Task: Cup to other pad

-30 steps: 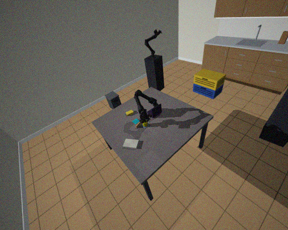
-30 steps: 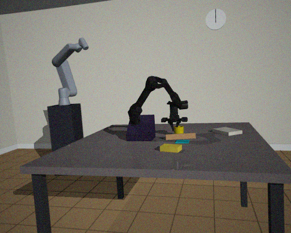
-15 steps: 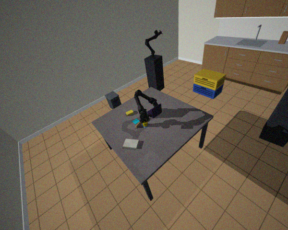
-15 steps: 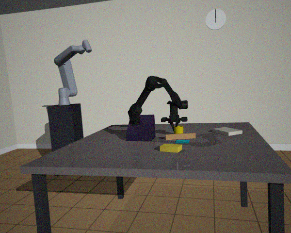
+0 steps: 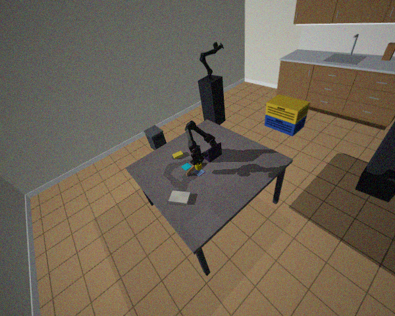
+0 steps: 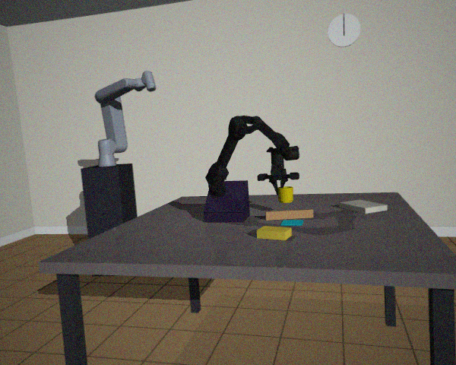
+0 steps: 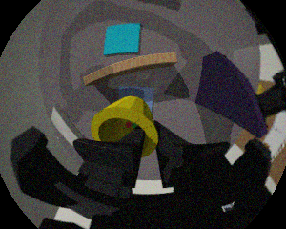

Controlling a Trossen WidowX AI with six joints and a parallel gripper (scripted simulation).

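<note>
The cyan pad lies 18 cm to the right of my gripper tip, 10 cm below it and 5 cm ahead of it. The rest, counted from my gripper tip: yellow cup: 2 cm ahead; white flat box: 38 cm ahead, 8 cm below, 7 cm to the left; tan wooden bar: 9 cm to the right, 8 cm below, 4 cm ahead.
</note>
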